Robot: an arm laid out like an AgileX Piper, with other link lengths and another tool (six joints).
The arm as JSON. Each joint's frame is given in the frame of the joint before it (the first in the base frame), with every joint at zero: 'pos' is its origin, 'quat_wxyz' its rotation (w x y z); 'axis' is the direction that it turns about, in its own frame. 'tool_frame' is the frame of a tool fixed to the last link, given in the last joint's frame.
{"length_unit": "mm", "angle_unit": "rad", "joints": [
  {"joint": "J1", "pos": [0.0, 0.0, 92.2], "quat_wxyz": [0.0, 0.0, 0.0, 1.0], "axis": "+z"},
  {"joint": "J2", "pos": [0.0, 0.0, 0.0], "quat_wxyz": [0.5, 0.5, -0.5, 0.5], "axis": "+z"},
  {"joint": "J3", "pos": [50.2, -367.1, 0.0], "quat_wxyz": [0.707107, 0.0, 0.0, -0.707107], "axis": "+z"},
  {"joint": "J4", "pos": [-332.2, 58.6, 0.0], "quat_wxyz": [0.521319, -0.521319, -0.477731, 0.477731], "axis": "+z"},
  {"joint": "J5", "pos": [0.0, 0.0, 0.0], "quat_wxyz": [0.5, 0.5, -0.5, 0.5], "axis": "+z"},
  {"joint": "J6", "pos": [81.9, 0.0, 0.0], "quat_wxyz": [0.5, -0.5, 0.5, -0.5], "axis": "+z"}
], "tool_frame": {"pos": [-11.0, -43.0, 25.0], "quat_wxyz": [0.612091, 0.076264, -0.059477, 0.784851]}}
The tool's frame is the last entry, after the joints.
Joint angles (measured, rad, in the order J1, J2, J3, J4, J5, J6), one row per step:
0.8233, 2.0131, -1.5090, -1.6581, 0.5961, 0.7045
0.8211, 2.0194, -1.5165, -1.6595, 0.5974, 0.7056
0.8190, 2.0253, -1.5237, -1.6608, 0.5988, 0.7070
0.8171, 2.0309, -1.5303, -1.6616, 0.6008, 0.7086
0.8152, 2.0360, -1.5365, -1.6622, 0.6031, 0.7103
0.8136, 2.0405, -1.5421, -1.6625, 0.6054, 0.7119
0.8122, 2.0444, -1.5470, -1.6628, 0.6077, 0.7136
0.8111, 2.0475, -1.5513, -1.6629, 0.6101, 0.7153
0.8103, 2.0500, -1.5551, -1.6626, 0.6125, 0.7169
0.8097, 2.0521, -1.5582, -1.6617, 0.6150, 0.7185
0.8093, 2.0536, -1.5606, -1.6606, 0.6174, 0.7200
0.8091, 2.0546, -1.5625, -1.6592, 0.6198, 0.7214
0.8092, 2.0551, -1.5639, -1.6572, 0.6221, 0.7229
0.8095, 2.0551, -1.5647, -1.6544, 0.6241, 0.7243
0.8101, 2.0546, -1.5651, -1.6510, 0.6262, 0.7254
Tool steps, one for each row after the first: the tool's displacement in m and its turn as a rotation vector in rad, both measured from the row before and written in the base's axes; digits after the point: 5 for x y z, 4 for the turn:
0.00248, 0.00053, -0.00071, 0.0008, -0.0020, -0.0031
0.00237, 0.00048, -0.00060, 0.0012, -0.0020, -0.0033
0.00219, 0.00041, -0.00067, 0.0013, -0.0016, -0.0039
0.00210, 0.00028, -0.00053, 0.0015, -0.0017, -0.0042
0.00184, 0.00027, -0.00043, 0.0016, -0.0015, -0.0040
0.00162, 0.00021, -0.00034, 0.0017, -0.0014, -0.0039
0.00135, 0.00018, -0.00010, 0.0019, -0.0014, -0.0037
0.00110, 0.00020, 0.00004, 0.0022, -0.0013, -0.0036
0.00087, 0.00016, -0.00002, 0.0023, -0.0007, -0.0037
0.00064, 0.00011, 0.00006, 0.0023, -0.0005, -0.0034
0.00045, 0.00009, 0.00015, 0.0024, -0.0003, -0.0033
0.00019, 0.00014, 0.00023, 0.0029, 0.0002, -0.0032
-0.00005, 0.00014, 0.00025, 0.0033, 0.0008, -0.0030
-0.00029, 0.00016, 0.00037, 0.0034, 0.0011, -0.0030

